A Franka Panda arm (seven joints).
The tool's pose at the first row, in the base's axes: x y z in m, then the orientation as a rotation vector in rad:
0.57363 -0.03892 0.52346 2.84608 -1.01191 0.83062
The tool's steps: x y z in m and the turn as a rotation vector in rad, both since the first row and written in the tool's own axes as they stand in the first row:
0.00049 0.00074 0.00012 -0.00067 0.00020 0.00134
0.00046 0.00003 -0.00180 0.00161 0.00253 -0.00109
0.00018 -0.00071 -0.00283 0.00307 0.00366 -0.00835
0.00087 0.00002 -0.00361 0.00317 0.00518 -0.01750
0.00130 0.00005 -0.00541 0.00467 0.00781 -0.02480
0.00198 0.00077 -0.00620 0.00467 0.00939 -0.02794
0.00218 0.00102 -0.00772 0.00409 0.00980 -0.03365
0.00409 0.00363 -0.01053 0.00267 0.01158 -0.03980
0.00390 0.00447 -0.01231 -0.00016 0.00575 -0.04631
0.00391 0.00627 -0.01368 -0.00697 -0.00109 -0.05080
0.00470 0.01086 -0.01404 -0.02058 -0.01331 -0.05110
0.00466 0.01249 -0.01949 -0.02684 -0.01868 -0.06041
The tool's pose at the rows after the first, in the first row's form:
0.57357 -0.03981 0.52347 2.84503 -1.01399 0.83049
0.57305 -0.03889 0.52522 2.84591 -1.00979 0.83512
0.57281 -0.03796 0.52610 2.84823 -0.99852 0.83715
0.57246 -0.03880 0.52698 2.84958 -0.98454 0.83853
0.57186 -0.03875 0.52873 2.85078 -0.97304 0.84256
0.57150 -0.03957 0.52962 2.85043 -0.96813 0.84440
0.57075 -0.03962 0.53098 2.85106 -0.95956 0.84403
0.56911 -0.04229 0.53390 2.85010 -0.95030 0.84482
0.56764 -0.04253 0.53520 2.85344 -0.94151 0.83440
0.56593 -0.04371 0.53609 2.85368 -0.93643 0.81987
0.56357 -0.04774 0.53603 2.85097 -0.93913 0.79357
0.55997 -0.04803 0.54043 2.85155 -0.92657 0.78107

